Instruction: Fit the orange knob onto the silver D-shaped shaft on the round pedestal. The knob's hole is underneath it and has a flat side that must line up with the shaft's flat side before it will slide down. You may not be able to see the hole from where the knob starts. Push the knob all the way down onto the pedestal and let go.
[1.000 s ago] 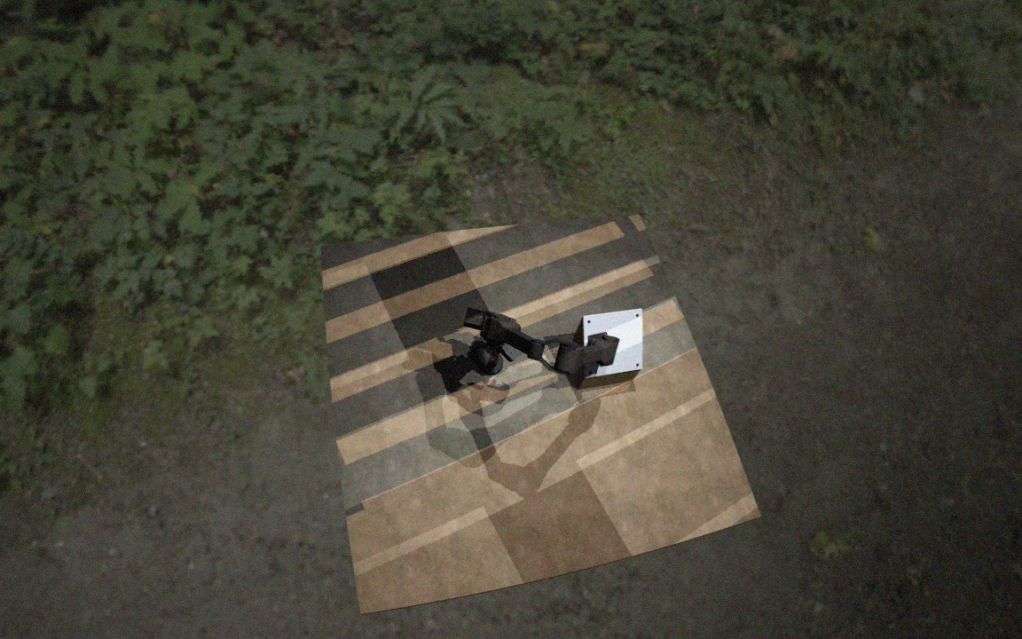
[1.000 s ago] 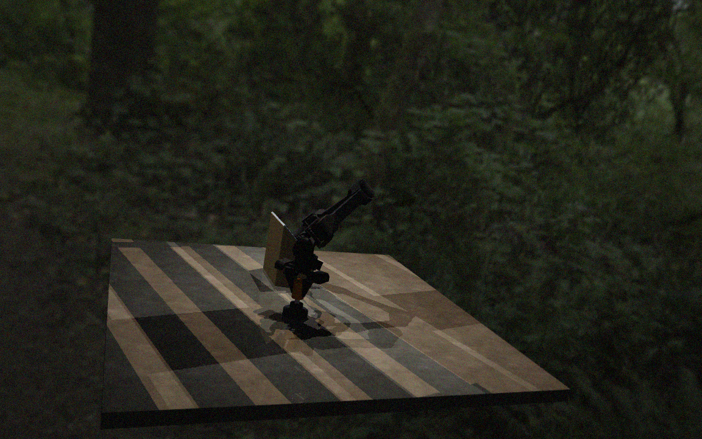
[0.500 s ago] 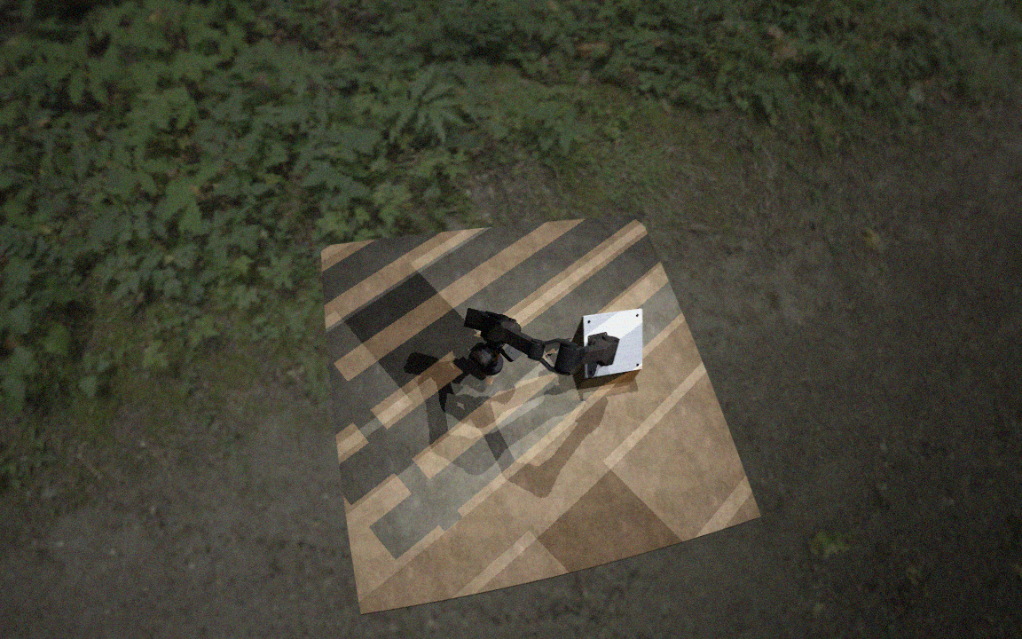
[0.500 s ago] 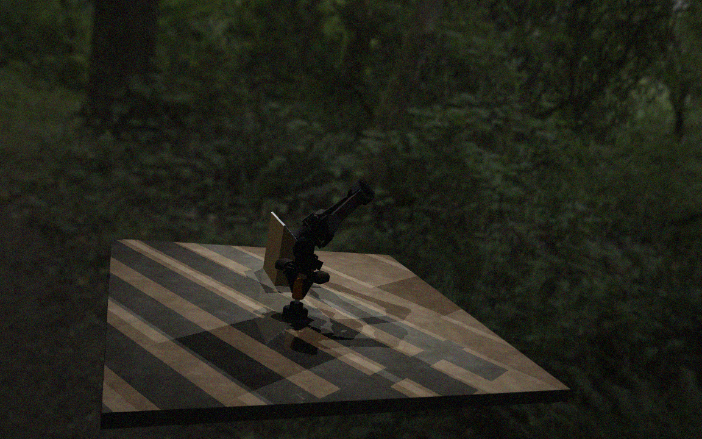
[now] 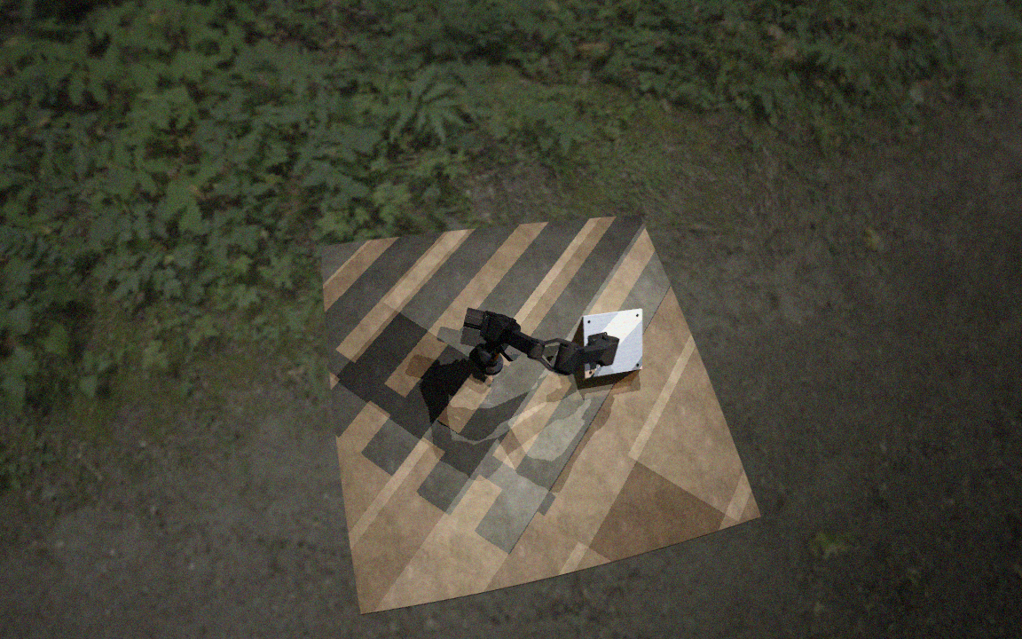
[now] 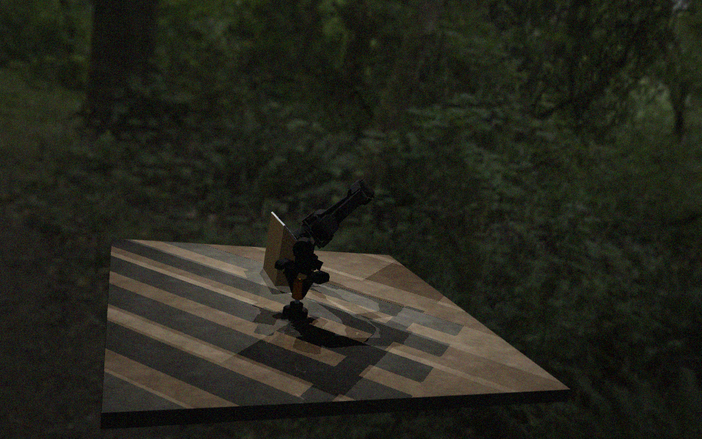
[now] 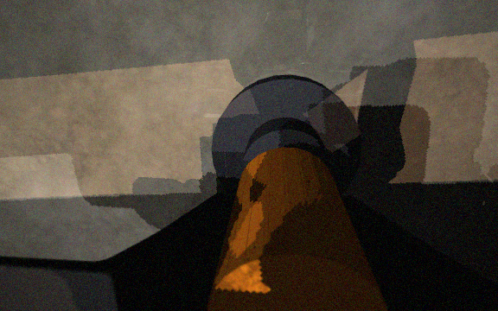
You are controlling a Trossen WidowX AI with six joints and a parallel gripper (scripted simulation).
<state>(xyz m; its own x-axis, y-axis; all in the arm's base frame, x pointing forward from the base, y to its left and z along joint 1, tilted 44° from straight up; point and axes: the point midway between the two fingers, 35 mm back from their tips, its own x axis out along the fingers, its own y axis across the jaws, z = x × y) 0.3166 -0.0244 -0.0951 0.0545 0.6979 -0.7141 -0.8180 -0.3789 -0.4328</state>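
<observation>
Now: gripper tip 3 cm below the orange knob. Round my gripper tip: round dark pedestal (4 cm below).
</observation>
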